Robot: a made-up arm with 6 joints. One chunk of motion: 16 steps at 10 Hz.
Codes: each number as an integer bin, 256 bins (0 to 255) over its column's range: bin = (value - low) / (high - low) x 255, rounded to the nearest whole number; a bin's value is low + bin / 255 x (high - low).
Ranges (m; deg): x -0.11..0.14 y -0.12..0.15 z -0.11..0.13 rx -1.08..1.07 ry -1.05..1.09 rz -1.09..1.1
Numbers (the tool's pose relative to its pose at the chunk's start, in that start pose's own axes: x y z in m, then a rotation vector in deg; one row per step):
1: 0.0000 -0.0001 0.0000 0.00 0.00 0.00
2: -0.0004 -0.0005 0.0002 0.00 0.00 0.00
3: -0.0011 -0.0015 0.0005 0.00 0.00 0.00
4: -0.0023 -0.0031 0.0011 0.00 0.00 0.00
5: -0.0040 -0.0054 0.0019 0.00 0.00 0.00
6: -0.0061 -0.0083 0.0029 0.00 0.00 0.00
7: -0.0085 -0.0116 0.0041 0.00 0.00 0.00
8: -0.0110 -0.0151 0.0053 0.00 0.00 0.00
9: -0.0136 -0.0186 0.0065 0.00 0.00 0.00
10: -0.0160 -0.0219 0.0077 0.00 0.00 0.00
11: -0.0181 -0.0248 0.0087 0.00 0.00 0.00
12: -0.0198 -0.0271 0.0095 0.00 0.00 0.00
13: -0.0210 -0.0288 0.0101 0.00 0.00 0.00
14: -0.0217 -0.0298 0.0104 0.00 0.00 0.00
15: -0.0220 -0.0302 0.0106 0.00 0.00 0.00
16: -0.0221 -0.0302 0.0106 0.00 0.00 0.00
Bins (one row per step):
1: 112 113 117 128 125 127
2: 112 113 117 128 125 127
3: 111 112 117 128 125 127
4: 110 110 118 128 125 127
5: 108 108 119 128 125 127
6: 106 105 120 128 125 127
7: 104 102 121 128 125 127
8: 101 99 123 128 125 127
9: 98 96 124 128 125 127
10: 96 93 125 128 125 127
11: 94 90 126 128 125 127
12: 92 88 127 128 125 127
13: 91 86 128 128 125 127
14: 90 85 128 128 125 127
15: 90 85 128 128 125 127
16: 90 85 128 128 125 127

